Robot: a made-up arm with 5 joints.
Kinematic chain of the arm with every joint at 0, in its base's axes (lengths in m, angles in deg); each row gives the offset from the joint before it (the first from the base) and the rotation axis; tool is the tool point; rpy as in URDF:
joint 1: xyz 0 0 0.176 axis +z
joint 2: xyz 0 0 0 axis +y
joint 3: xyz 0.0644 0 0.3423 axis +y
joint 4: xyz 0.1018 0 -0.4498 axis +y
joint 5: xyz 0.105 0 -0.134 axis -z
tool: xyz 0 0 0 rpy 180 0 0
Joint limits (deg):
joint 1: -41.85..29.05
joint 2: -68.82..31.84
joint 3: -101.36..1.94
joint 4: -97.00..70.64
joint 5: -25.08..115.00
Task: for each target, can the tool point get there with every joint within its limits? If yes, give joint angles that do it. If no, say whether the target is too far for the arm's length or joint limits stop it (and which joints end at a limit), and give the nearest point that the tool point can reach.
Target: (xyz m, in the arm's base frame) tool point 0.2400 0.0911 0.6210
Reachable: yes | joints 20.79 -40.60 -33.62 -77.84 -0.81
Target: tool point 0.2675 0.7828 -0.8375
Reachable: no: too far | nearest point 0.3634 0.2018 -0.1723 | short by 0.888 m
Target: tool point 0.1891 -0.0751 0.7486
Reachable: yes | joints -21.67 -46.91 -46.07 -60.62 49.62
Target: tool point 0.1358 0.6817 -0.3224
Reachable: no: joint limits stop it (at a limit: joint 1, joint 2) | nearest point 0.3565 0.1980 -0.1746 | short by 0.552 m
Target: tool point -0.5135 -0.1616 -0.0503
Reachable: no: joint limits stop it (at a limit: joint 2, joint 3, joint 4) | nearest point -0.0821 -0.0259 -0.0660 | short by 0.452 m
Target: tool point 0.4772 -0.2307 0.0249
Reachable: yes | joints -25.80 20.60 -30.94 -33.26 35.10
